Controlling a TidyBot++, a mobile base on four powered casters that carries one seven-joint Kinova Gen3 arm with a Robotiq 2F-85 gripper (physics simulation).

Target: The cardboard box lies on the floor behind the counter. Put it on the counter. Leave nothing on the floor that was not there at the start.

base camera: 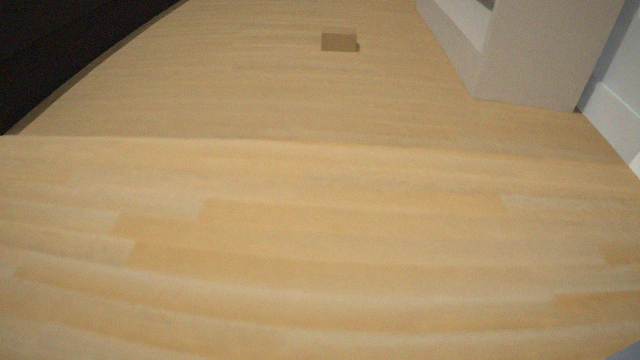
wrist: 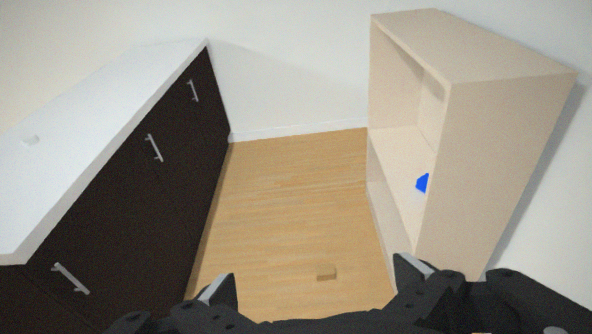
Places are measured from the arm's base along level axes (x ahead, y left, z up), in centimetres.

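Pixels of known places: gripper, between the fingertips: (wrist: 315, 281).
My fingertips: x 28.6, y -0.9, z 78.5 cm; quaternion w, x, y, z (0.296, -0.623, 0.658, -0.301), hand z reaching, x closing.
Note:
Behind a point stands the place of what it marks.
The small brown cardboard box (base camera: 339, 42) @[x 96.7, y -8.2, z -37.1 cm] (wrist: 326, 273) @[x 97.4, y -8.5, z -34.6 cm] lies on the floor between the counter and the shelf unit. It is far ahead in the base camera view and low, right of centre, in the wrist view. The counter (base camera: 60, 45) @[x 89.2, y 66.0, z -30.3 cm] (wrist: 115, 90) @[x 155.6, y 76.2, z 51.3 cm] runs along the left side, with a white top and dark fronts with metal handles. My gripper (wrist: 315, 281) @[x 28.6, y -0.9, z 78.5 cm] is open, its two fingers wide apart at the bottom of the wrist view. The box shows between them but lies well beyond and below, not touched.
A beige shelf unit (base camera: 540, 55) @[x 72.8, y -49.7, z -27.0 cm] (wrist: 495, 150) @[x 72.6, y -51.7, z 47.3 cm] stands on the right against the wall, with a blue object (wrist: 423, 183) @[x 99.8, y -50.9, z 12.9 cm] on its shelf. A small whitish thing (wrist: 30, 140) @[x 112.2, y 89.4, z 53.1 cm] is on the counter top. A wall (wrist: 300, 75) @[x 238.4, y -18.4, z 12.9 cm] closes the far end of the aisle.

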